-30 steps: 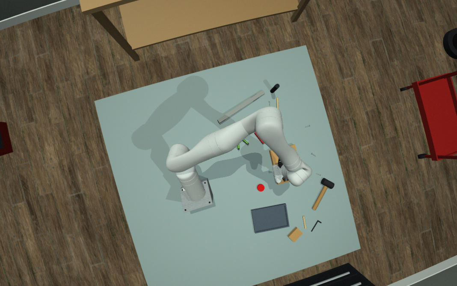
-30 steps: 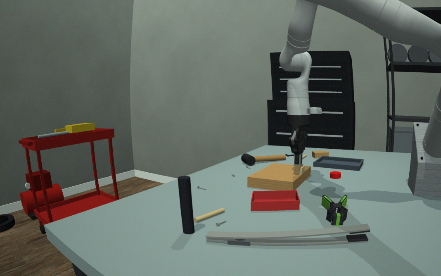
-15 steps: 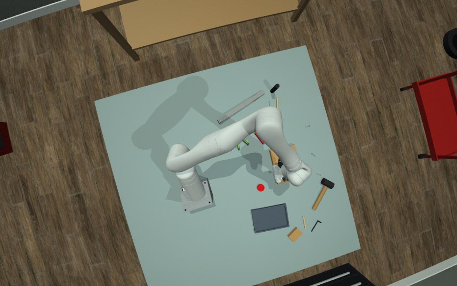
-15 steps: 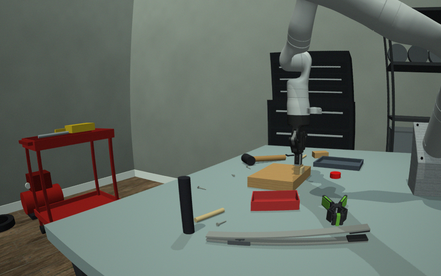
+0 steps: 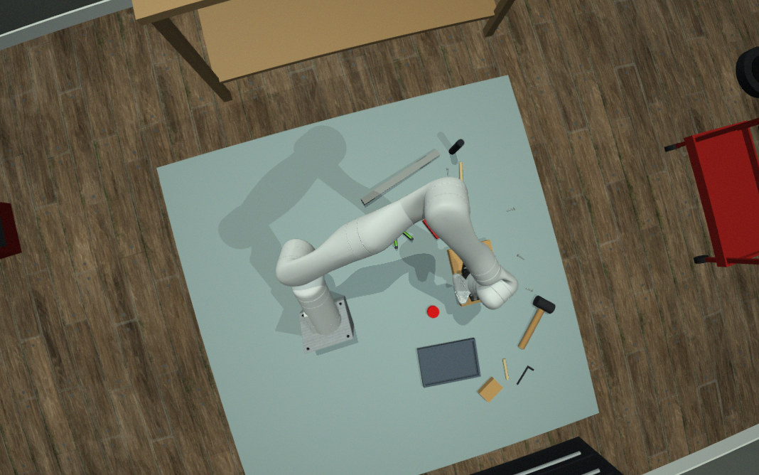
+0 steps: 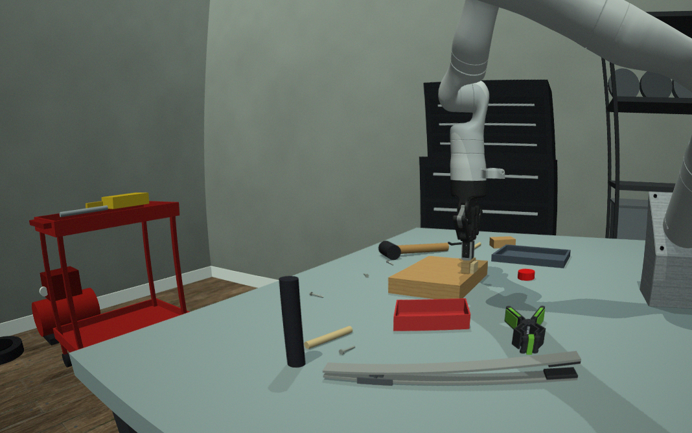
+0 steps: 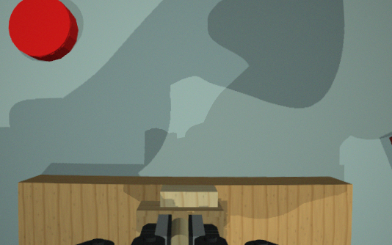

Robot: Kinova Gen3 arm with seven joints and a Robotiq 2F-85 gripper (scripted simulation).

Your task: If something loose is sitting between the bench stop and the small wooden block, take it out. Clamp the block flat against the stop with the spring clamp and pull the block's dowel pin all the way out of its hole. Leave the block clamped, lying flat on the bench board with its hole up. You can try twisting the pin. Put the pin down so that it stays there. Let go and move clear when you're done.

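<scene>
My hand is 2 cm above the dowel pin. Also, from my hand: red puck: 12 cm behind, 9 cm to the right, 6 cm below; then small wooden block: 3 cm below; then wooden bench board: 5 cm ahead, 5 cm below.
</scene>
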